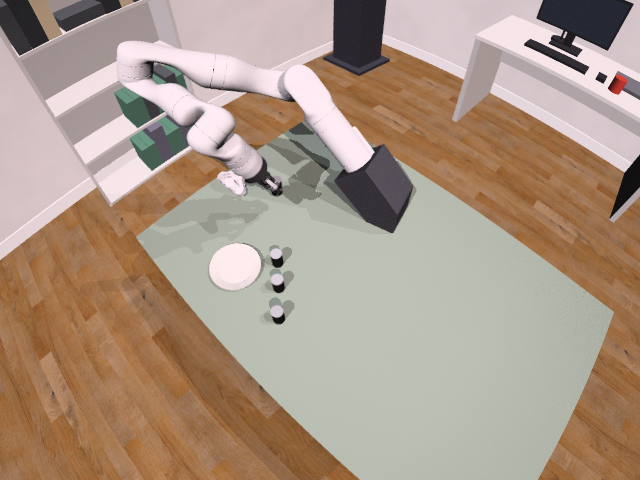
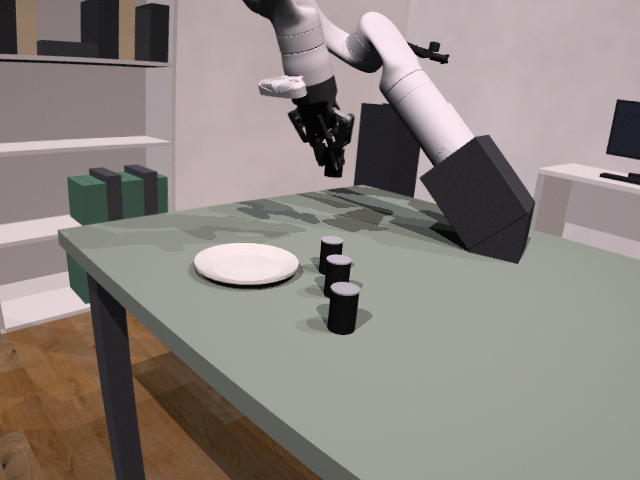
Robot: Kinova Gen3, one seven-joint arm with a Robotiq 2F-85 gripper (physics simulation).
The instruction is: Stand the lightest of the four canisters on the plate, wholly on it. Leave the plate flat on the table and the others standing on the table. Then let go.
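Pixels of known places: gripper, fingertip midpoint: (image 1: 274, 189) (image 2: 331, 166); arm's base, link origin: (image 1: 358, 162) (image 2: 455, 155).
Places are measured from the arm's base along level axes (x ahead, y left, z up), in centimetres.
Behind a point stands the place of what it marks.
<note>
My gripper (image 1: 273, 186) {z -3.1, x 22.2, y -11.3 cm} (image 2: 330, 159) {z -3.1, x 22.2, y -11.3 cm} is shut on a black canister (image 1: 277, 191) (image 2: 333, 169) {z -3.5, x 22.7, y -10.2 cm} and holds it in the air above the far part of the table. The fingers hide much of this canister. Three other black canisters with pale grey tops stand upright on the table in a row: the far one (image 1: 277, 257) (image 2: 330, 256), the middle one (image 1: 278, 283) {z -11.3, x 38.5, y 8.0 cm} (image 2: 337, 277) {z -13.3, x 39.2, y 7.9 cm} and the near one (image 1: 278, 315) {z -11.3, x 44.4, y 14.7 cm} (image 2: 343, 310) {z -13.3, x 45.2, y 14.7 cm}. The white round plate (image 1: 235, 266) {z -15.9, x 42.8, y -6.8 cm} (image 2: 246, 264) {z -15.9, x 42.5, y -7.3 cm} lies flat on the table, left of the far and middle canisters, and bears no canister.
The green table (image 1: 413, 320) {z -16.4, x 19.3, y 39.1 cm} (image 2: 465, 351) {z -16.4, x 36.7, y 25.8 cm} carries the dark block (image 1: 376, 188) {z -0.4, x 3.9, y 9.9 cm} (image 2: 480, 193) {z -5.3, x 4.3, y 8.6 cm} under the arm's base, right of the gripper. A white shelf unit (image 1: 105, 195) (image 2: 172, 103) stands beyond the table at the left. A white desk (image 1: 471, 77) (image 2: 553, 206) stands at the right.
</note>
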